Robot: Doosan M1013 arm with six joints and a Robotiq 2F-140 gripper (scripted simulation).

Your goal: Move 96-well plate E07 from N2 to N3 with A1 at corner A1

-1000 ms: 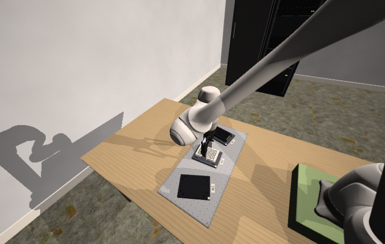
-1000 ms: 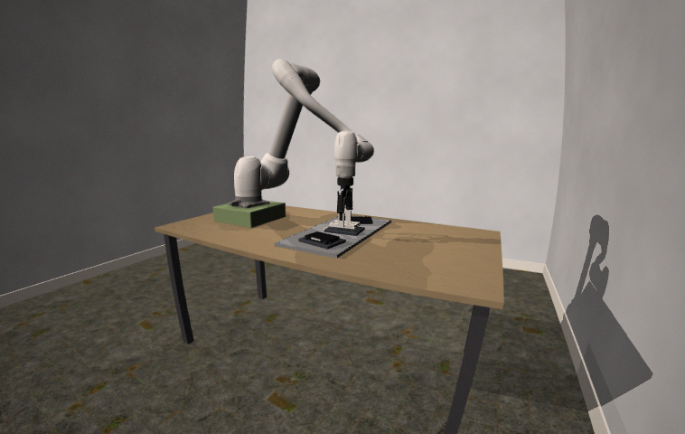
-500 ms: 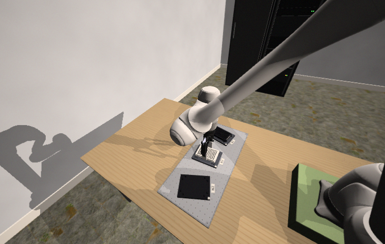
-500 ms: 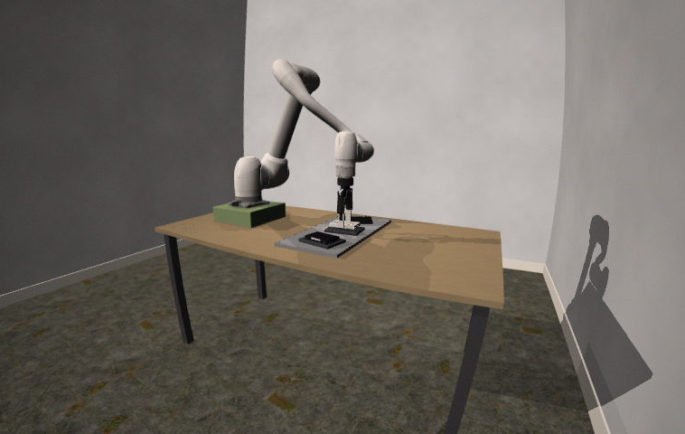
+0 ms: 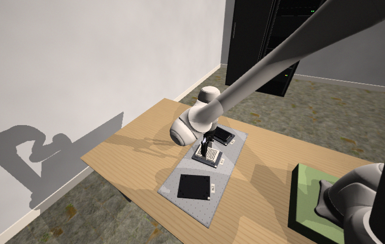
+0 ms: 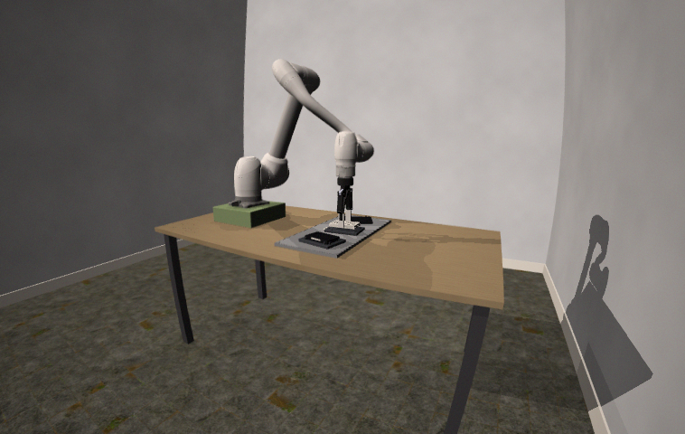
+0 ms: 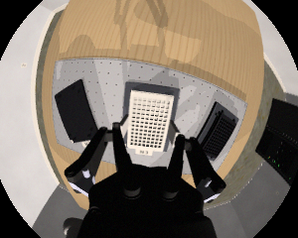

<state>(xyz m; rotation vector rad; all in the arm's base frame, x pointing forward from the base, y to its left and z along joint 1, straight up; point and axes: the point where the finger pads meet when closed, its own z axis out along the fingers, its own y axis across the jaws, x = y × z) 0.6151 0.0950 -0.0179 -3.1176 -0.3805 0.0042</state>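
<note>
My gripper is now 20 mm above the white 96-well plate E07. From my hand the other things lie so: landing nest N3: 50 mm below; n2 label: 140 mm to the left, 140 mm behind, 50 mm below; black plate E01: 200 mm to the right, 40 mm below, 30 mm ahead.
</note>
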